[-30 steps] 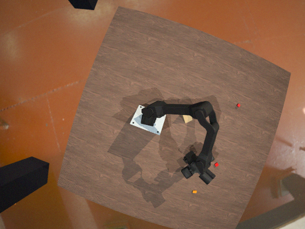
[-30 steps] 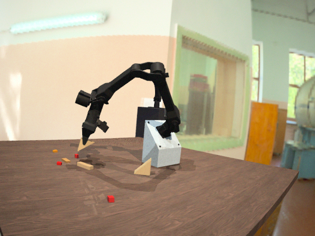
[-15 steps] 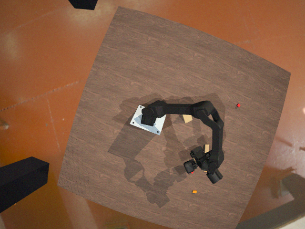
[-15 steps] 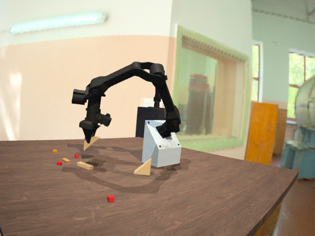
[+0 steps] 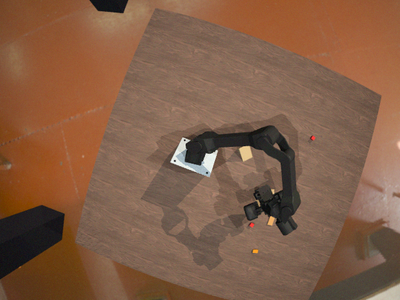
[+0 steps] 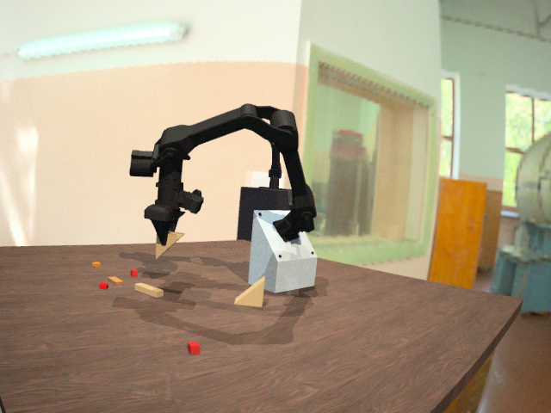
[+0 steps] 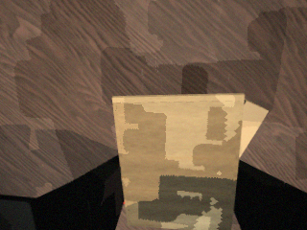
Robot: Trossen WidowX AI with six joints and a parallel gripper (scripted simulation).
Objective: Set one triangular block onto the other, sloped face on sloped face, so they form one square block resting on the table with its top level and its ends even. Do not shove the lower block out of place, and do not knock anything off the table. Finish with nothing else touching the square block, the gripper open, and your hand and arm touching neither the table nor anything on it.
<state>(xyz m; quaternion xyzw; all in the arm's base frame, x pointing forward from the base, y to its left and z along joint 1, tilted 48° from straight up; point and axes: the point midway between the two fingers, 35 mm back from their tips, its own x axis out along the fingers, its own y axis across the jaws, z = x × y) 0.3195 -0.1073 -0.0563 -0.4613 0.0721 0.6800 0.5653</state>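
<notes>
Right now my gripper tip is 70 mm short of the long tan bar, 10 mm to the right of it and 110 mm above it. Round my gripper tip: tan triangular block: 10 mm above; then orange cube: 70 mm ahead, 260 mm to the right, 110 mm below.
</notes>
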